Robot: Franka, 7 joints.
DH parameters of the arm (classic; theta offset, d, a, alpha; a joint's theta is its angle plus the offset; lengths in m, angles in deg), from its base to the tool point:
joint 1: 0 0.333 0 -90
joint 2: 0 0 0 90
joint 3: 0 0.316 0.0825 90
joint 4: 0 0 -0.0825 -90
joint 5: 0 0.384 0 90
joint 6: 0 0 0.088 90
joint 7: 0 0.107 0 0
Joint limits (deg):
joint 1: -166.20..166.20
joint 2: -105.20..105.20
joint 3: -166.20..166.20
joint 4: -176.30..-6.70
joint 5: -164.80..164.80
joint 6: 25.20..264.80
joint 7: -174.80..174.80
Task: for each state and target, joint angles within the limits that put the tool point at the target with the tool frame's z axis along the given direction. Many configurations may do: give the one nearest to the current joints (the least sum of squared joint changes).
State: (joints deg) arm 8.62 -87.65 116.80 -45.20 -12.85 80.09 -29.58
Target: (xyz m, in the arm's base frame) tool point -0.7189 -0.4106 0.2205 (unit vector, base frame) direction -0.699 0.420 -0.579
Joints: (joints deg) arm 36.37 -92.60 129.24 -7.51 -2.53 117.36 -29.58
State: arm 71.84 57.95 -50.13 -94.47 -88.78 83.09 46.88
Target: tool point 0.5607 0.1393 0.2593 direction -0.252 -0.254 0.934
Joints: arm 67.15 76.77 -55.90 -96.68 -75.93 49.78 46.88
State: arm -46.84 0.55 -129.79 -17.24 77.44 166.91 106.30
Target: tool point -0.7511 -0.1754 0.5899 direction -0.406 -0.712 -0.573
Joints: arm -5.01 -38.81 -151.33 -54.76 26.37 127.33 106.30
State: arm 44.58 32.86 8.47 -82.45 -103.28 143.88 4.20
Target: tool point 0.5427 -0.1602 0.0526 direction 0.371 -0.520 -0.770
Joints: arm -2.42 48.80 -19.27 -106.72 -110.02 167.77 4.20
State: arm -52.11 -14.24 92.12 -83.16 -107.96 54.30 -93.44
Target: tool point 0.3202 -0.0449 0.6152 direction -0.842 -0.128 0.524
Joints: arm -66.19 -30.62 61.91 -131.11 -86.42 27.01 -93.44
